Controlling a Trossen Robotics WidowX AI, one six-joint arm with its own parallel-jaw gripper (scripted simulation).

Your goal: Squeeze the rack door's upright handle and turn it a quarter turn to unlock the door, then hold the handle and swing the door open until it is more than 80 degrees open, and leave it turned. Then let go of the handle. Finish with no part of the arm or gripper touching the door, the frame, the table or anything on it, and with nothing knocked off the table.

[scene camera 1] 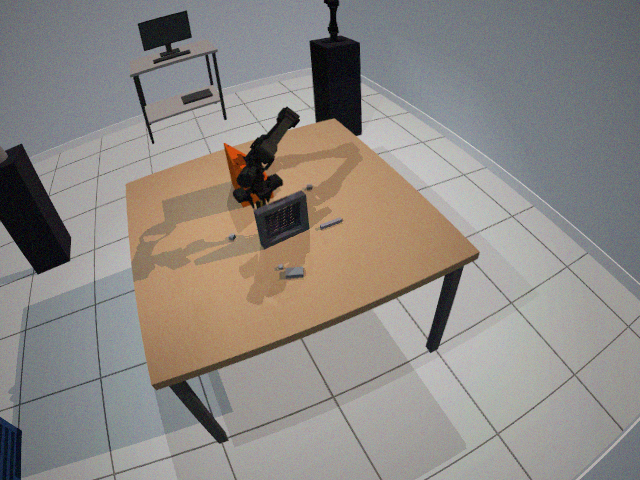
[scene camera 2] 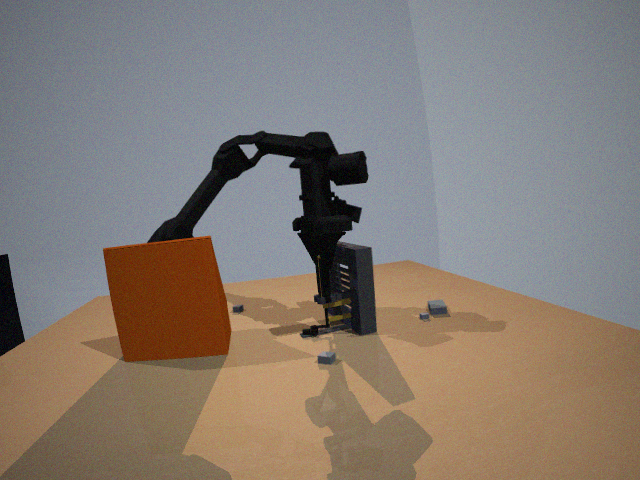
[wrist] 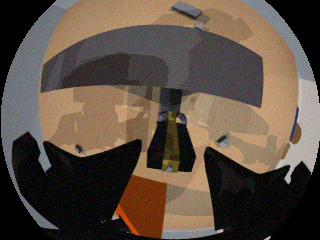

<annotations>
gripper: scene camera 1 260, 205; scene camera 2 323, 267; wrist 174, 148
same spot on dark grey rack: (wrist: 167, 56) = (scene camera 2: 348, 246)
</annotations>
